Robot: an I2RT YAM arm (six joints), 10 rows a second.
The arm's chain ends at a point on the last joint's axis. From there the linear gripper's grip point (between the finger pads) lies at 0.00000 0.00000 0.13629 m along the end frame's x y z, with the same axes.
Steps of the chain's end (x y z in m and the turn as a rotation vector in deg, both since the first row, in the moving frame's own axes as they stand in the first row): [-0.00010 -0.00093 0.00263 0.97 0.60 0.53]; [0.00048 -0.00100 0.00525 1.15 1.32 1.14]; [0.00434 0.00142 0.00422 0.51 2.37 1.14]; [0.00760 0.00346 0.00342 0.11 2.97 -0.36]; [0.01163 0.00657 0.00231 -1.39 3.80 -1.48]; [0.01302 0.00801 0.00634 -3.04 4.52 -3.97]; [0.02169 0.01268 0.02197 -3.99 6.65 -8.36]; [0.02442 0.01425 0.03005 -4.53 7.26 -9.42]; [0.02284 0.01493 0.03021 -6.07 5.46 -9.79]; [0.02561 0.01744 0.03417 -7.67 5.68 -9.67]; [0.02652 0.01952 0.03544 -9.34 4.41 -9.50]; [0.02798 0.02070 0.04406 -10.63 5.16 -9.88]
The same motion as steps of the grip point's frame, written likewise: [0.00134 -0.00323 0.00260 0.97 0.60 0.53]; [0.00365 -0.00370 0.00519 1.15 1.32 1.14]; [0.00999 0.00026 0.00410 0.51 2.37 1.14]; [0.01466 0.00318 0.00324 0.11 2.97 -0.36]; [0.02070 0.00976 0.00197 -1.39 3.80 -1.48]; [0.02400 0.01485 0.00572 -3.04 4.52 -3.97]; [0.03809 0.02096 0.02073 -3.99 6.65 -8.36]; [0.04243 0.02352 0.02854 -4.53 7.26 -9.42]; [0.03695 0.02814 0.02883 -6.07 5.46 -9.79]; [0.04053 0.03438 0.03229 -7.67 5.68 -9.67]; [0.03874 0.04065 0.03324 -9.34 4.41 -9.50]; [0.04227 0.04463 0.04118 -10.63 5.16 -9.88]
